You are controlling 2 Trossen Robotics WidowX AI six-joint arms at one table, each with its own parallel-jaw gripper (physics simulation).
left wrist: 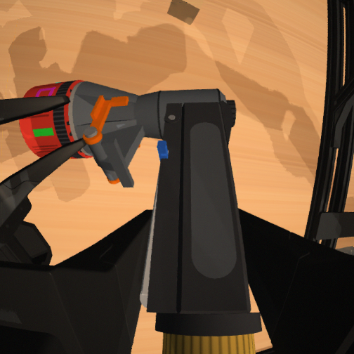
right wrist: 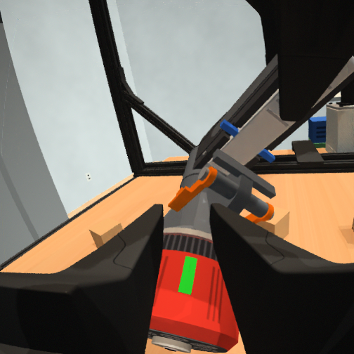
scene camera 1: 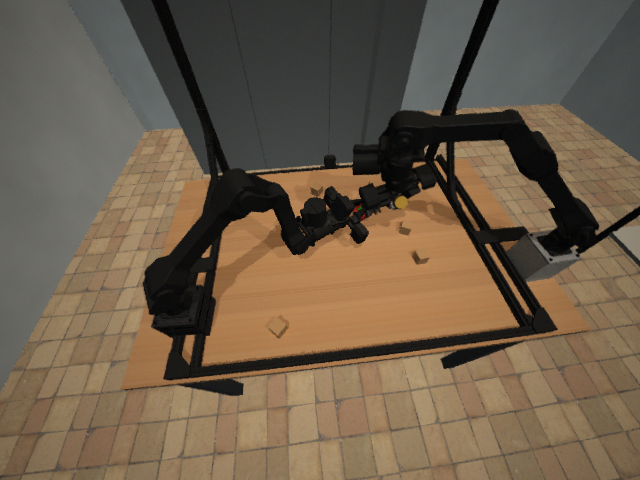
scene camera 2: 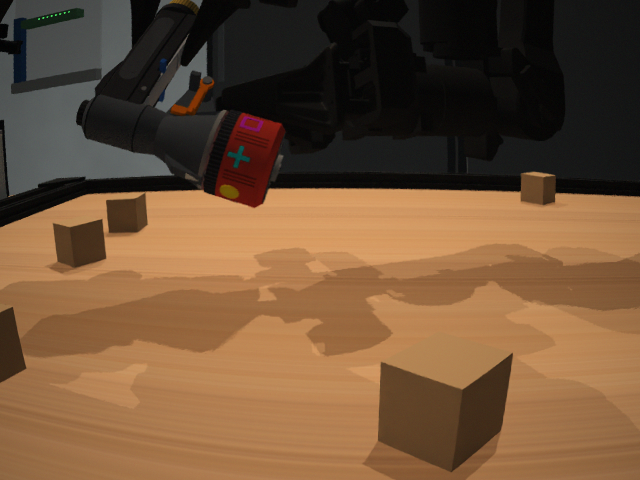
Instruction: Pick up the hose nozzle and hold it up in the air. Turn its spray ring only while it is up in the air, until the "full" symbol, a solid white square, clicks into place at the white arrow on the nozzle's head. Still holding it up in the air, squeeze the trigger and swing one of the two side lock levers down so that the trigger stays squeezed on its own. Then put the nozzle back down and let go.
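Places are measured from the left arm's base along level axes (x ahead, y left, z up), in metres.
Pixels of known places: left gripper, fingertip midpoint: (scene camera 1: 394, 203) (scene camera 2: 159, 61); right gripper, fingertip midpoint: (scene camera 2: 218, 101); left arm's base at its link origin: (scene camera 1: 553, 245); right arm's base at its link origin: (scene camera 1: 177, 305).
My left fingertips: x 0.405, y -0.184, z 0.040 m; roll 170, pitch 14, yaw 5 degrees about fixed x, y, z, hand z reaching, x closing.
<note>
Ahead of a thing's pixels: the offset from my left fingertips to its middle. "*": to the spot under its first point. Level surfaces: height alone.
The hose nozzle @[* 0.037 m right, 0.084 m ahead, 0.051 m down] (scene camera 1: 360, 209) (scene camera 2: 180, 136) (left wrist: 115, 107) (right wrist: 192, 220) is in the air, its head tilted down in scene camera 2. Its red spray ring @[0.051 m right, 0.080 m ahead, 0.076 m down] (scene camera 2: 253, 160) (left wrist: 39, 127) (right wrist: 195, 305) shows a magenta outline, cyan cross, yellow oval and green bar; no white square or arrow shows. Orange levers @[* 0.057 m right, 0.052 m ahead, 0.033 m down] (scene camera 2: 199, 97) (left wrist: 101, 117) (right wrist: 194, 190) and blue tabs (left wrist: 162, 149) (right wrist: 229, 128) are visible. The pale trigger (right wrist: 250, 135) stands off the handle. My left gripper (left wrist: 191, 217) is shut on the handle. My right gripper (left wrist: 77, 119) (right wrist: 186, 211) is partly open, its fingers astride the ring's dark ribbed edge.
Brown cubes stand on the wooden table @[0.159 m down] (scene camera 1: 320, 289) (scene camera 2: 232, 413): a near one @[0.257 m left, 0.367 m ahead, 0.142 m down] (scene camera 1: 278, 326), one @[0.106 m left, 0.085 m back, 0.142 m down] (scene camera 1: 420, 256) at the right, one @[0.012 m right, 0.079 m back, 0.142 m down] (scene camera 1: 404, 227) below the nozzle in scene camera 1, one @[0.245 m right, 0.194 m ahead, 0.142 m down] (scene camera 1: 316, 191) at the back. A black frame (scene camera 1: 361, 352) edges the table.
</note>
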